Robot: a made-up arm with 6 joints.
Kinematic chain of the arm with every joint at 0, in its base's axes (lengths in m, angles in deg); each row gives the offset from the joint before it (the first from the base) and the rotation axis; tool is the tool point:
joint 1: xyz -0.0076 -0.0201 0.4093 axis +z
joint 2: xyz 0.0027 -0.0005 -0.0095 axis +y
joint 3: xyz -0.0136 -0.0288 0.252 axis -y
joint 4: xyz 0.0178 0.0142 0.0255 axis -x
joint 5: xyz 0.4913 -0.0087 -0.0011 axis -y
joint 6: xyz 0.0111 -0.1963 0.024 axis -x
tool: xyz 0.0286 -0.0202 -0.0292
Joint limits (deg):
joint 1: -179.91..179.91
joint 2: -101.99..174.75
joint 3: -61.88..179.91
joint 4: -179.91..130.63
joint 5: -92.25..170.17
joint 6: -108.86..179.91
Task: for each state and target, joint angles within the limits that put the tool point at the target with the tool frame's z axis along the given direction. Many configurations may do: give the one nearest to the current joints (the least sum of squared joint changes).
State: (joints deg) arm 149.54 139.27 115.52 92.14 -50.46 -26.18
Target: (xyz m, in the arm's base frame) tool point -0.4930 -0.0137 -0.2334 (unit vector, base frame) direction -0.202 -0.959 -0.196
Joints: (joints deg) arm 167.31 174.75 113.50 129.47 -11.34 -32.77
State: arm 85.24 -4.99 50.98 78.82 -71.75 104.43
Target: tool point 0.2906 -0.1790 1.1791 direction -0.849 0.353 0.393
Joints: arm 118.20 -21.46 66.71 53.42 -83.11 65.26
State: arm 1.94 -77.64 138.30 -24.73 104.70 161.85
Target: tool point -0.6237 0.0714 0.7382 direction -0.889 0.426 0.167
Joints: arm -26.82 -38.35 125.71 -25.89 96.21 178.33
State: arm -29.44 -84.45 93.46 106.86 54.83 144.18
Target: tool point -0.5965 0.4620 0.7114 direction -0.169 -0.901 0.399
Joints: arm -28.08 -76.79 56.18 119.94 11.32 122.15
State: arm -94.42 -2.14 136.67 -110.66 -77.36 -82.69
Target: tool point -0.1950 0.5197 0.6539 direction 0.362 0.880 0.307
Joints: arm -52.96 -7.58 172.58 -158.13 -92.25 -61.05
